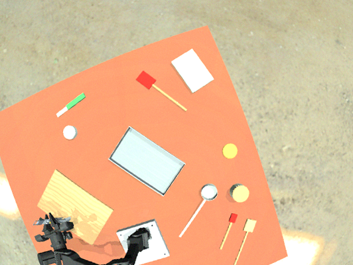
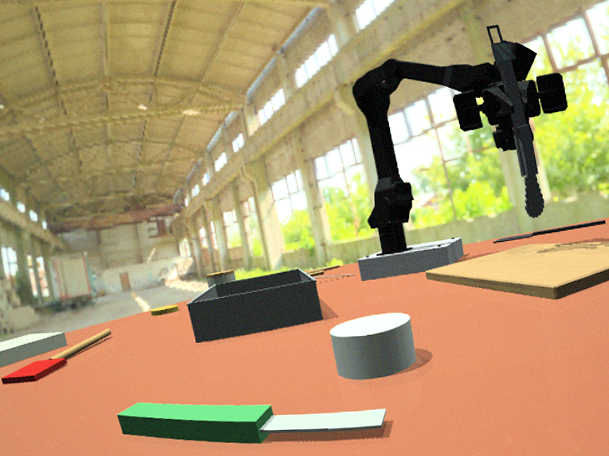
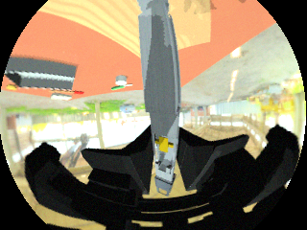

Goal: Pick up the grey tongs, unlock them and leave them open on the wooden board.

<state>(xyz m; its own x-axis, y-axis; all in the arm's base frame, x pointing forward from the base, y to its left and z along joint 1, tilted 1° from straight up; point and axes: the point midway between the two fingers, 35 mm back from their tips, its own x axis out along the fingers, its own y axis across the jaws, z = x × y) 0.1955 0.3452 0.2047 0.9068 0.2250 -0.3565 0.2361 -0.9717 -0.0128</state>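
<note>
The wooden board is 230 mm below my gripper tip, 40 mm behind it and 30 mm to the right of it. From my gripper tip the other things lie so: green-white tool 460 mm ahead, 230 mm below, 140 mm to the right; roasting tin 460 mm to the right, 210 mm below, 110 mm ahead; red spatula 590 mm to the right, 430 mm ahead, 230 mm below.
</note>
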